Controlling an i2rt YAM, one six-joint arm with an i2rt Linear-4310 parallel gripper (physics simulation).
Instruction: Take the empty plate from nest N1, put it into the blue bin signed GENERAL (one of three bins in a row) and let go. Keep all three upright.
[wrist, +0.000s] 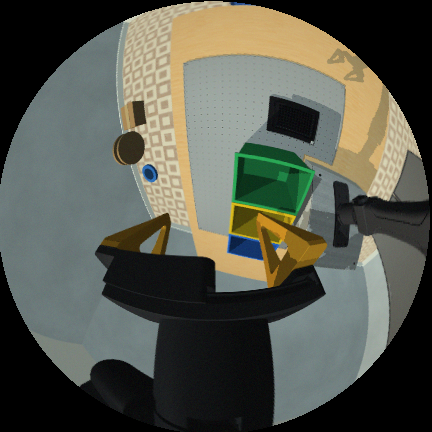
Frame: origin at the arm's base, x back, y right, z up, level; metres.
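Seen in the pictures: gripper, fingertip midpoint: (213, 217); arm's base at its link origin: (341, 213).
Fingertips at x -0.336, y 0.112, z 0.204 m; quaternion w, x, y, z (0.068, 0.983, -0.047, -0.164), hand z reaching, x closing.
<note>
Offsets run from my fingertips to a thing's top centre. Level surfaces: height alone.
My gripper (213, 217) is open, with nothing between its two orange fingers, high above the scene. The blue bin @[dx +0.050, dy -0.313, dz -0.174 m] (244, 247) is at the near end of a row of three, partly behind the right finger. The yellow bin @[dx +0.062, dy -0.182, dz -0.174 m] (242, 220) is in the middle and the larger-looking green bin @[dx +0.075, dy -0.051, dz -0.174 m] (265, 182) at the far end; all three stand upright. A black rectangular item @[dx +0.154, dy +0.114, dz -0.327 m] (293, 119) with a fine grid lies beyond the green bin. I cannot tell whether it is a plate or a nest. The signs GENERAL and N1 cannot be read.
A grey perforated board @[dz -0.353 m] (212, 110) lies on the wooden table (215, 37). A brown block (134, 114), a dark round object (130, 148) and a blue ring (144, 173) are at the left. The black arm mount (341, 214) is right of the bins.
</note>
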